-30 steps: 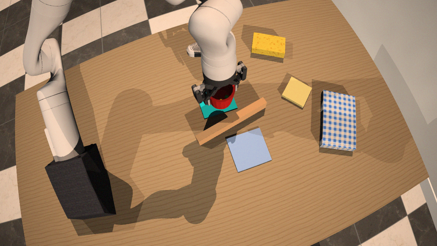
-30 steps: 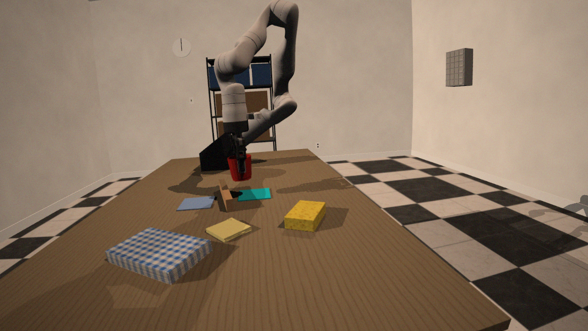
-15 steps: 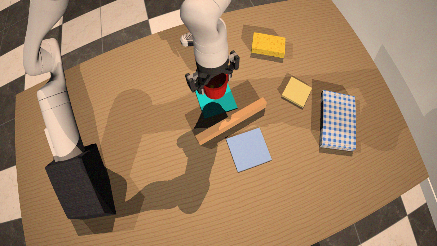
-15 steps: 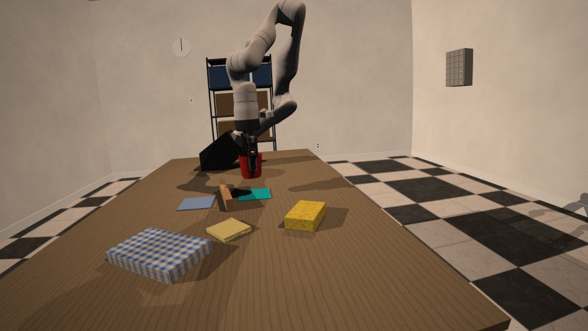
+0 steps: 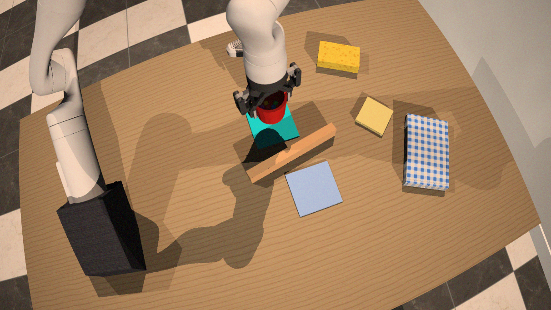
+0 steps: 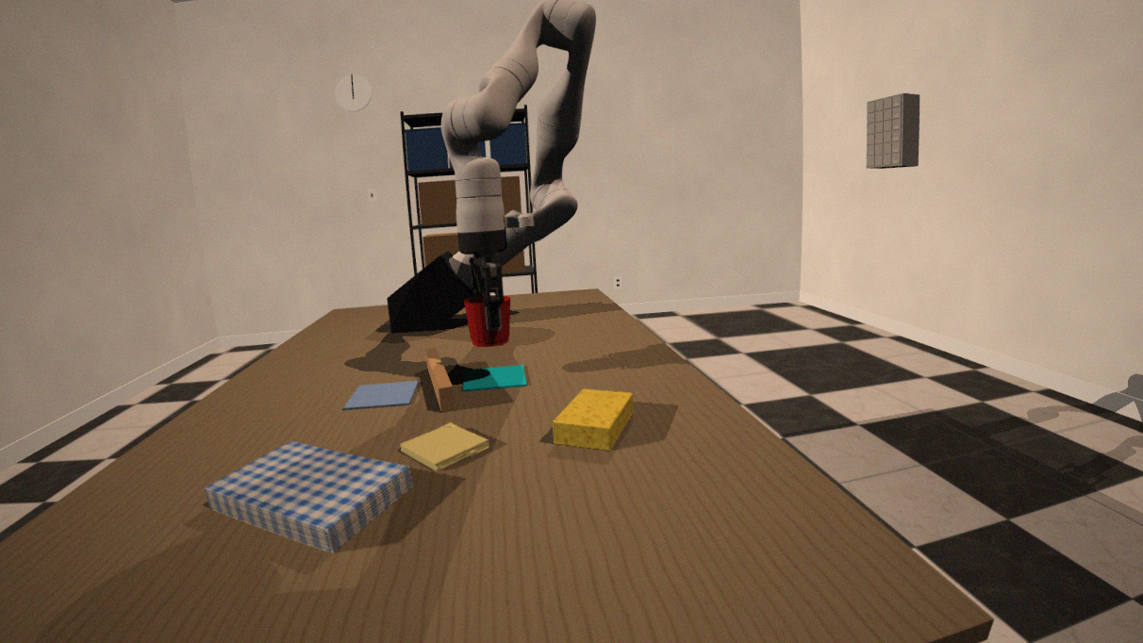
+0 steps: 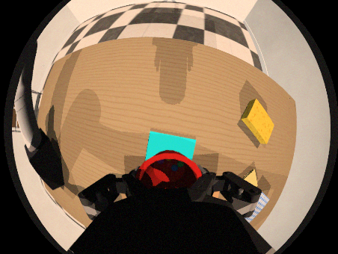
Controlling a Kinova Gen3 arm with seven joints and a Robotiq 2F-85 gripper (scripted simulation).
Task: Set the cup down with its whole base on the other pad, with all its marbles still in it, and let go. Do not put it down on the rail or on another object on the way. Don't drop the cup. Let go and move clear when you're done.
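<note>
The rail lies 2 cm ahead of my hand, 9 cm to the right of it and 9 cm below it. The rest, counted from my hand: red cup (2 cm below).
</note>
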